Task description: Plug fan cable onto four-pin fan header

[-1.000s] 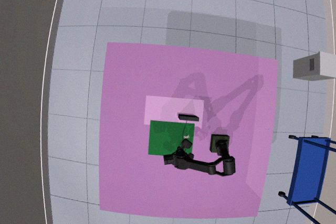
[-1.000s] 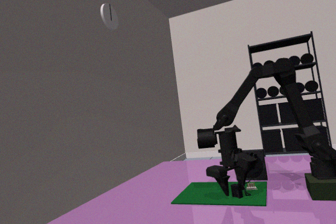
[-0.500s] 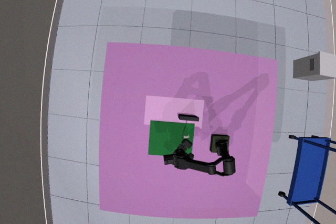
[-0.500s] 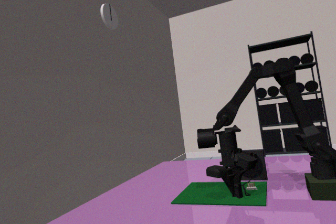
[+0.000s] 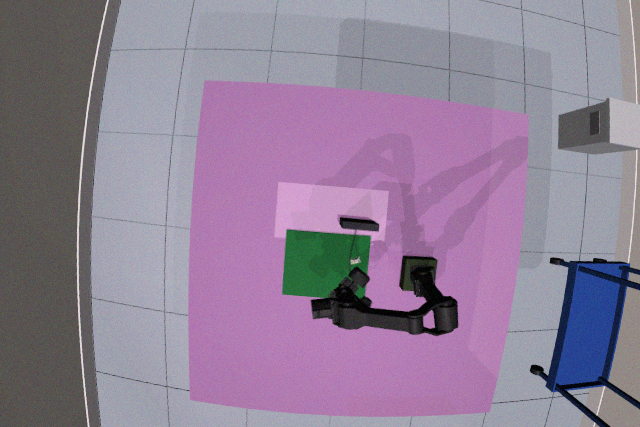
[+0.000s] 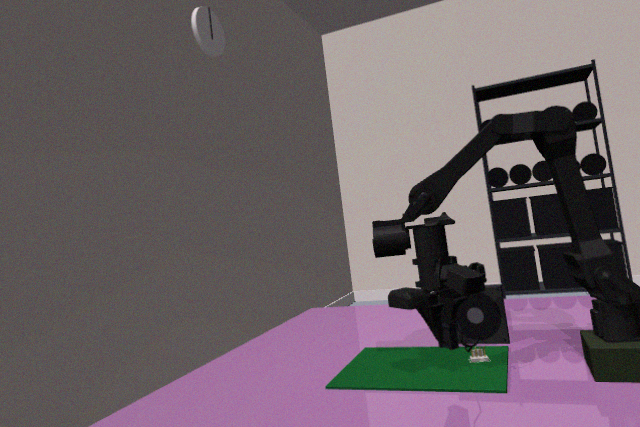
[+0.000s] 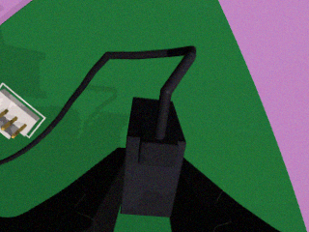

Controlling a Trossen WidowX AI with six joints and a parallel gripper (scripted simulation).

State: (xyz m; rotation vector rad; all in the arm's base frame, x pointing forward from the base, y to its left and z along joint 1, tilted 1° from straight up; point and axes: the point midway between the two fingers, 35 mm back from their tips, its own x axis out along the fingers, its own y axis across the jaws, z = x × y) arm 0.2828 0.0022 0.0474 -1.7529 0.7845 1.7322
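Right now my gripper tip is 50 mm short of the green board, 60 mm to the left of it and 80 mm above it. The rest, counted from my gripper tip: black fan: 70 mm behind, 200 mm to the right; then fan plug: 10 mm behind, 10 mm to the left, 10 mm above.
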